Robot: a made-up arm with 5 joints.
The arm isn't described. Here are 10 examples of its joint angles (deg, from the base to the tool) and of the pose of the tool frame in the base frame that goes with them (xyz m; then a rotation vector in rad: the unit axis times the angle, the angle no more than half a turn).
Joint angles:
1: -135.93 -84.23 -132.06 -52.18 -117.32
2: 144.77 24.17 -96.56 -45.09 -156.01
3: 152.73 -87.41 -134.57 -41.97 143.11
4: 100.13 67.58 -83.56 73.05 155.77
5: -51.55 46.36 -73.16 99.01 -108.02
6: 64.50 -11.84 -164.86 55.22 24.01
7: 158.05 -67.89 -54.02 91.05 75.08
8: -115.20 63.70 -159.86 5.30 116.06
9: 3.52 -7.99 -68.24 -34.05 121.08
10: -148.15 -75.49 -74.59 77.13 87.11
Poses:
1: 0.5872 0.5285 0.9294 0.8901 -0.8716 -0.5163
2: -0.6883 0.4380 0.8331 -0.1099 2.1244 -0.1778
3: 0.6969 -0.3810 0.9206 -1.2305 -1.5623 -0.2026
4: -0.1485 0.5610 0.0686 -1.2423 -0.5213 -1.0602
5: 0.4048 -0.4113 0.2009 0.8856 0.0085 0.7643
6: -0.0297 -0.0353 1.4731 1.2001 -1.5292 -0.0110
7: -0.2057 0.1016 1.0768 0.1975 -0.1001 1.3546
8: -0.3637 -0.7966 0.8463 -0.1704 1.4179 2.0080
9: 0.6525 0.0971 0.8897 1.5811 -0.6456 -1.4801
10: 0.0254 0.0331 1.2207 0.5545 0.8206 1.9412
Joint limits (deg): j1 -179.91..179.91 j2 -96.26..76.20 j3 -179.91..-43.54 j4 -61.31..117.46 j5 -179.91..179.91
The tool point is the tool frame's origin. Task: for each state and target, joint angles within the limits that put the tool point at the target. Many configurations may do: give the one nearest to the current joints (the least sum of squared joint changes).
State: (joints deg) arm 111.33 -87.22 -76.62 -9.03 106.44
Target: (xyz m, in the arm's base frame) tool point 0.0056 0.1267 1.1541
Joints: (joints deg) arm 74.58 -85.37 -44.80 -5.80 96.01
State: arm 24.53 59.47 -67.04 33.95 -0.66
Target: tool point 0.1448 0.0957 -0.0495
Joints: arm 25.19 71.30 -45.36 37.23 0.40
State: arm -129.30 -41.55 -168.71 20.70 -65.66
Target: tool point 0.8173 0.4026 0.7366
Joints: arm -153.70 -71.98 -177.53 21.81 -66.52
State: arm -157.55 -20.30 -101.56 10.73 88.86
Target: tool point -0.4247 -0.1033 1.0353
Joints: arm -164.42 -45.01 -55.11 21.43 90.83
